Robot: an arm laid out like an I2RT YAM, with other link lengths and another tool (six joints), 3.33 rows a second.
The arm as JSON. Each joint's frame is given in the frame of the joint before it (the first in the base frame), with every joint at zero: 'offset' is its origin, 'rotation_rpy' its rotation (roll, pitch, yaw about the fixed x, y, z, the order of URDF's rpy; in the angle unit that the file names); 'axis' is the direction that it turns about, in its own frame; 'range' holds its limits. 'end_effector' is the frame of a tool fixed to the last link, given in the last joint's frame.
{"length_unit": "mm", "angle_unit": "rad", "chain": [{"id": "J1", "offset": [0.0, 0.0, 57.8], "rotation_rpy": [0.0, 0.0, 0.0], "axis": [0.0, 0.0, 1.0], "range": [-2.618, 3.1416]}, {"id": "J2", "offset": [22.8, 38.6, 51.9], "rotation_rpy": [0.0, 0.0, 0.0], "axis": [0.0, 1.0, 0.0], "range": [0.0, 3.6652]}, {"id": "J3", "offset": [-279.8, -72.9, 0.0], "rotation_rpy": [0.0, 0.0, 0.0], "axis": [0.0, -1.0, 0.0], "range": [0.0, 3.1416]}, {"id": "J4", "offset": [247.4, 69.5, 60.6], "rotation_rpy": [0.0, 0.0, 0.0], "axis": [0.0, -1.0, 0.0], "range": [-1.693, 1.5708]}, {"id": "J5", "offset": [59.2, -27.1, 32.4], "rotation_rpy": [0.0, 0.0, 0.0], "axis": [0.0, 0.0, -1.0], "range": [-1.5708, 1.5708]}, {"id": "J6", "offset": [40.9, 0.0, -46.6], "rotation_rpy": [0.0, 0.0, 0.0], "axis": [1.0, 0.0, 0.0], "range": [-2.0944, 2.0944]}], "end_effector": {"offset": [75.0, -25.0, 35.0], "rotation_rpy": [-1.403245, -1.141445, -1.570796]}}
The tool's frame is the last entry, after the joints.
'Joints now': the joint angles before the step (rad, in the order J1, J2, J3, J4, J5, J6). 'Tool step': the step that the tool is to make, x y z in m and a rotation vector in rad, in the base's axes. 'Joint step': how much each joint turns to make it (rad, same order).
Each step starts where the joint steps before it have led.
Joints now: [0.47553, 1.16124, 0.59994, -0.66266, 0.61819, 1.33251]
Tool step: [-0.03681, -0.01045, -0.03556, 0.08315, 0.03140, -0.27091]
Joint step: [-0.00151, 0.04756, -0.08753, -0.05372, -0.01843, 0.34548]
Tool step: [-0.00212, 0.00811, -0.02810, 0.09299, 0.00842, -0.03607]
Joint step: [0.00148, 0.06125, -0.05364, 0.11805, -0.07951, 0.05997]
